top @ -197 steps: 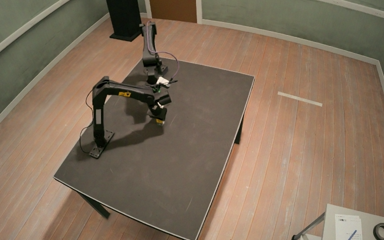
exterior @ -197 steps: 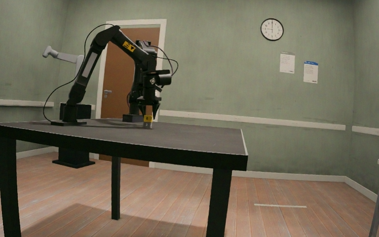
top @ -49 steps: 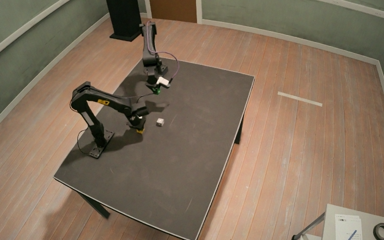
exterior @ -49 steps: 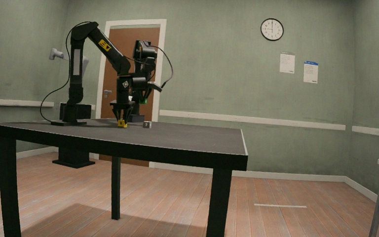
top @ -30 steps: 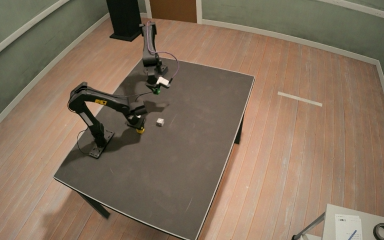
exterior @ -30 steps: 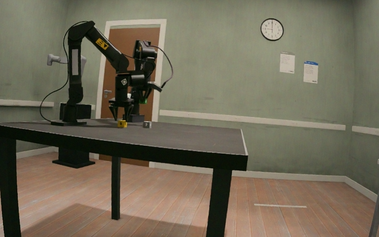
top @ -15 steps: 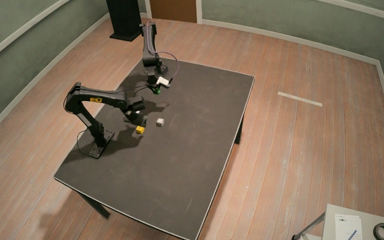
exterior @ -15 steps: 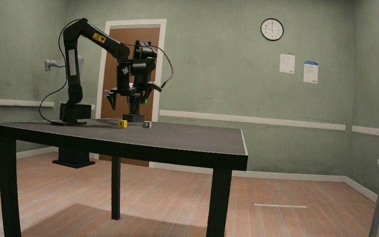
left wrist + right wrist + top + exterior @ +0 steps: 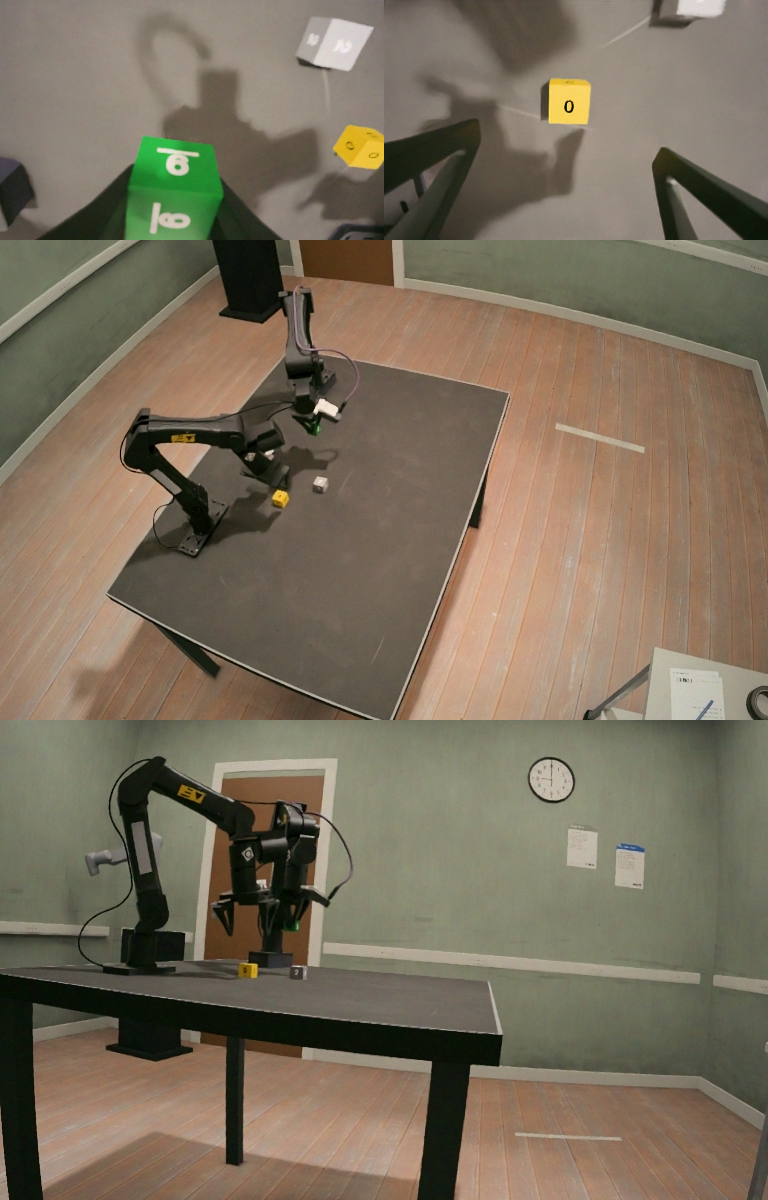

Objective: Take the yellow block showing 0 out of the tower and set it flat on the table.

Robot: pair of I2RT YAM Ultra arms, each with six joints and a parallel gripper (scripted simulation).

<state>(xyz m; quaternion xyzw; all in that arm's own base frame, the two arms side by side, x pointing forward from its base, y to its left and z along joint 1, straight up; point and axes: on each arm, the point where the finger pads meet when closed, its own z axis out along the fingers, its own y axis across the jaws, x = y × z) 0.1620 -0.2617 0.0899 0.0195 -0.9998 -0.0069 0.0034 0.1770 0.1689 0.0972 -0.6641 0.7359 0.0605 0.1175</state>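
Right now my left hand is 200 mm to the left of the yellow block, 110 mm above it and 10 mm past it. Also, from my left hand: green block: right at my left hand.
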